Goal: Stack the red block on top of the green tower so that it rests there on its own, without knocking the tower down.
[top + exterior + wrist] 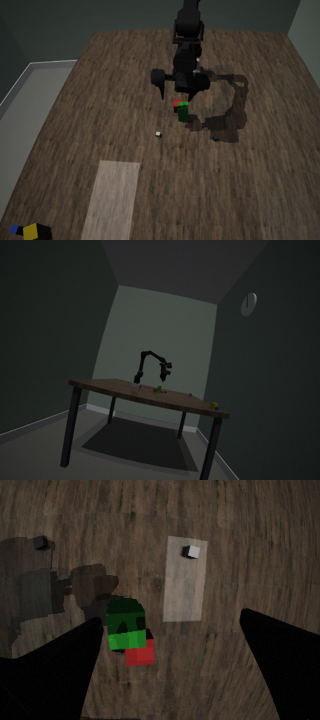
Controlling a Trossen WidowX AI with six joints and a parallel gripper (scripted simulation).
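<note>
The red block lies 80 mm behind my gripper tip, 10 mm to the right of it and 120 mm below it. Round my gripper tip: small white cube 70 mm ahead, 60 mm to the right, 130 mm below; then small grey cube 40 mm ahead, 160 mm to the left, 130 mm below; then yellow block 520 mm ahead, 340 mm to the right, 120 mm below.
</note>
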